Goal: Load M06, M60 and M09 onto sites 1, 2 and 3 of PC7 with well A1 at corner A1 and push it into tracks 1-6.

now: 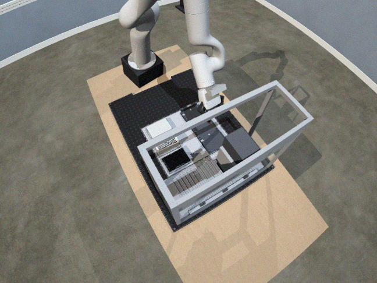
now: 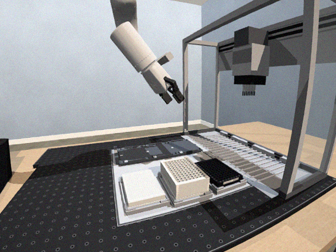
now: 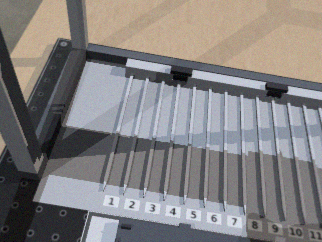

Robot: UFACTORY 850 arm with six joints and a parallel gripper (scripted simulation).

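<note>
The white 96-well plate is 8 cm behind my hand, 24 cm to the right of it and 17 cm below it. The rest, counted from my hand: dark carrier PC7: 7 cm behind, 19 cm below; black 96-well plate M06: 3 cm ahead, 24 cm to the right, 18 cm below; frame post: 14 cm ahead, 17 cm to the left, 4 cm above.
</note>
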